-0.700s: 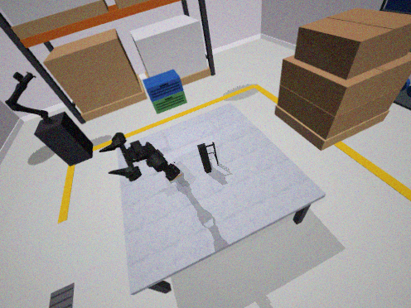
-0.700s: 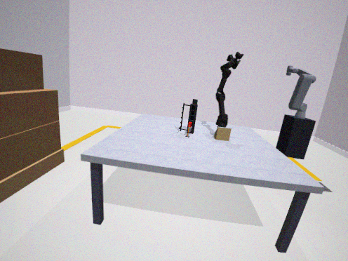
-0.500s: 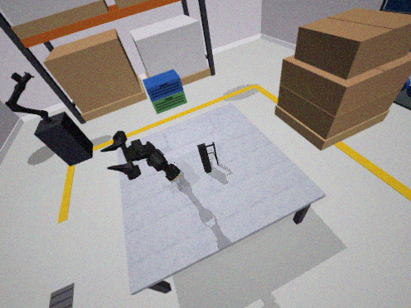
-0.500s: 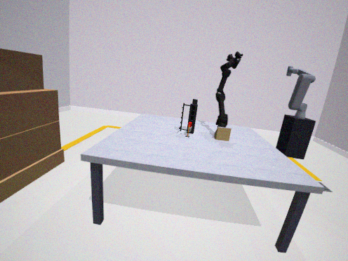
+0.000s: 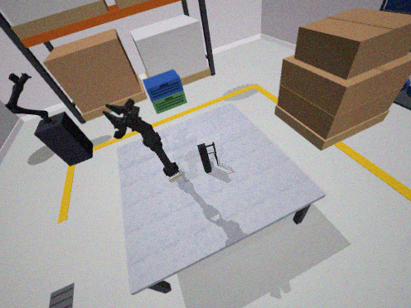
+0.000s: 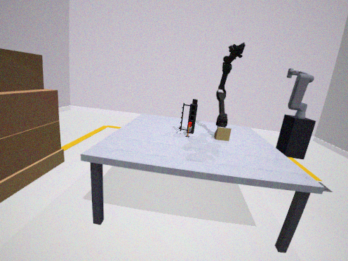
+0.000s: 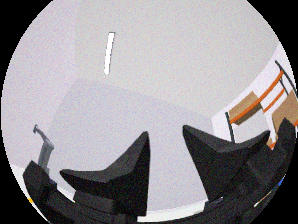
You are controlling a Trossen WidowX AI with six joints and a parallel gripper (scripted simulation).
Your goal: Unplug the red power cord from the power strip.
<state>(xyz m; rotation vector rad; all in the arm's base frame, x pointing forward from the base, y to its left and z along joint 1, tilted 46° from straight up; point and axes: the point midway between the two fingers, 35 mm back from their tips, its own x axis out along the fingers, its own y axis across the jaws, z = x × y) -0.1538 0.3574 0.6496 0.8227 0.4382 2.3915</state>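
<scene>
My gripper tip is now 380 mm short of the red plug, 210 mm to the right of it and 720 mm above it. From my gripper tip the other things lie so: thin dark upright frame: 460 mm ahead, 140 mm to the left, 690 mm below.
</scene>
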